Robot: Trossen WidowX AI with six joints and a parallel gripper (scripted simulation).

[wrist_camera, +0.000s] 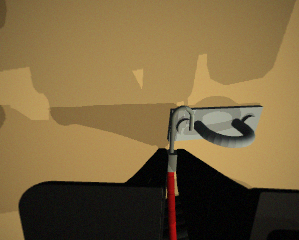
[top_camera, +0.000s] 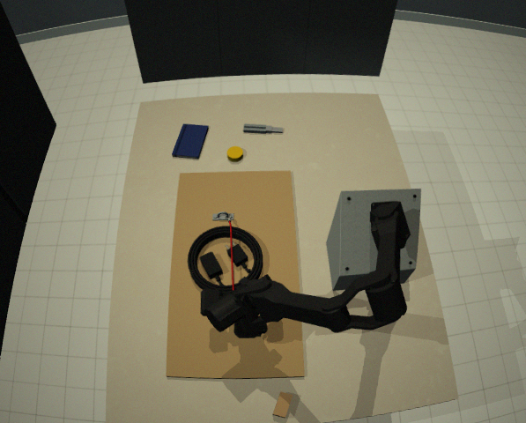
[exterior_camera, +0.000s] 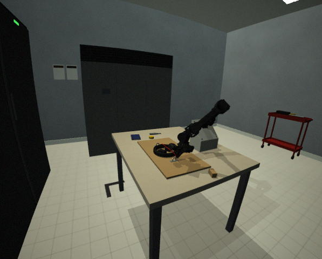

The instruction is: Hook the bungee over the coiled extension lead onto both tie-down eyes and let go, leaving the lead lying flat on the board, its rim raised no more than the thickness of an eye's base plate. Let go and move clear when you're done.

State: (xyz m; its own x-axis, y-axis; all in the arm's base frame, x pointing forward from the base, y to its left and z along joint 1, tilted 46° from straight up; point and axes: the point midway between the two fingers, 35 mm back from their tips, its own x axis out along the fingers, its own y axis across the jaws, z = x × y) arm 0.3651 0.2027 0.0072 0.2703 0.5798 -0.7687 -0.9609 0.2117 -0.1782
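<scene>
Now: the extension lead coil 20 mm ahead of my hand, 140 mm to the right of it and 30 mm below it. The rest, counted from my hand: small wooden block: 90 mm behind, 250 mm to the left, 40 mm below; then board: 140 mm to the right, 50 mm below; then yellow disc: 20 mm behind, 520 mm to the right, 50 mm below.
</scene>
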